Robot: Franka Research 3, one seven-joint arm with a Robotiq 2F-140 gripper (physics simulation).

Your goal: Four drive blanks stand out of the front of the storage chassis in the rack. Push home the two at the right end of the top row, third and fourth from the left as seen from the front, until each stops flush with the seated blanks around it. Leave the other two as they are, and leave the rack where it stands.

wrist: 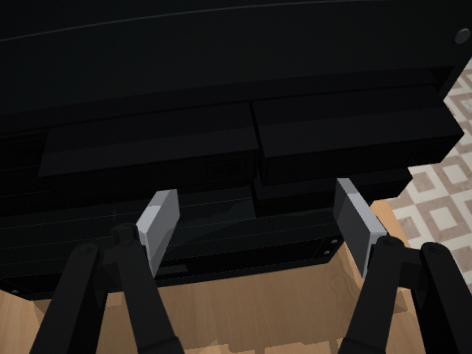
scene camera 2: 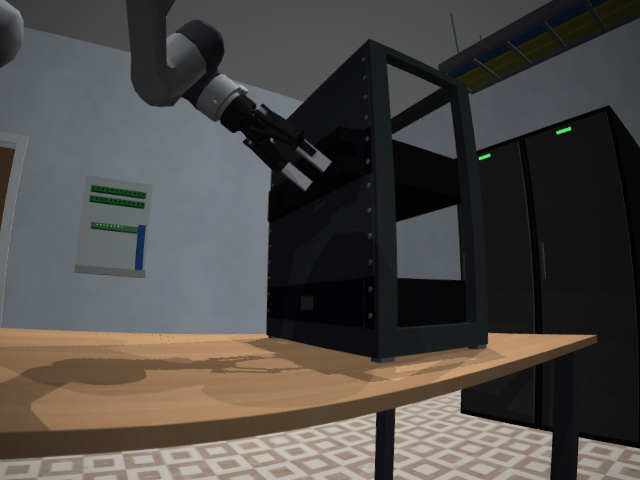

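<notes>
The rack (scene camera 2: pixel 383 217) (wrist: pixel 210 60) stands upright on the table. In the wrist view, two dark blanks stand out side by side at the right of the chassis's top row: the third blank (wrist: pixel 150 147) and, right of it, the fourth blank (wrist: pixel 355 127). Another protruding blank (wrist: pixel 305 197) shows partly below the fourth. In scene camera 2 the protruding blanks are too dark to tell apart well. My gripper (scene camera 2: pixel 318 176) (wrist: pixel 255 197) is partly open and empty, in front of the chassis; its fingertips appear below the two top blanks in the wrist view. The other protruding blank cannot be made out.
The wooden table (scene camera 2: pixel 170 413) (wrist: pixel 240 320) carries the rack. Dark cabinets (scene camera 2: pixel 573 258) stand behind it at the right. A cable tray (scene camera 2: pixel 542 46) hangs at the upper right. A panel with green strips (scene camera 2: pixel 111 248) is on the wall at the left.
</notes>
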